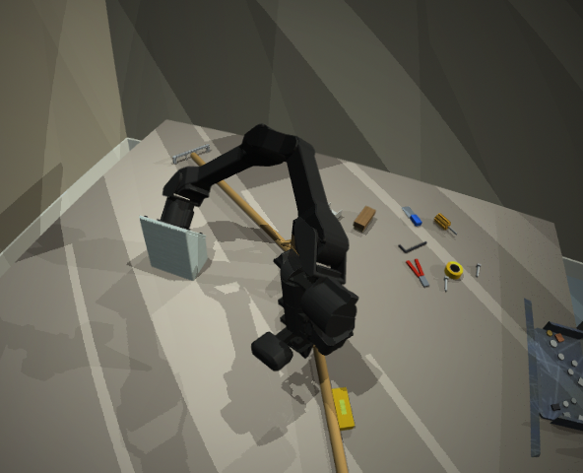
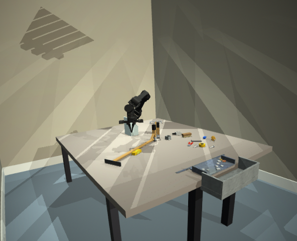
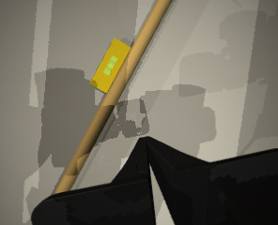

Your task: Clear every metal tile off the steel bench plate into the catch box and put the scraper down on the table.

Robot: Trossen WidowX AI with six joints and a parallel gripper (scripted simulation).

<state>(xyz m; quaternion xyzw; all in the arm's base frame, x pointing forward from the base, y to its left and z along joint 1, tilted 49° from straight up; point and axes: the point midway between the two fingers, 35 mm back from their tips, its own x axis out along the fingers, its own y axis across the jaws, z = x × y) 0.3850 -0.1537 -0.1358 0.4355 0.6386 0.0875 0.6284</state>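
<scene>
Now: gripper tip 60 mm short of the long scraper, 10 mm to the right of it and 70 mm above it. From my gripper tip the other things lie so: small grey box (30 mm behind, 380 mm to the left, 130 mm below); yellow spirit level (110 mm ahead, 20 mm to the right, 120 mm below); hex key (170 mm ahead, 510 mm to the left, 130 mm below).
</scene>
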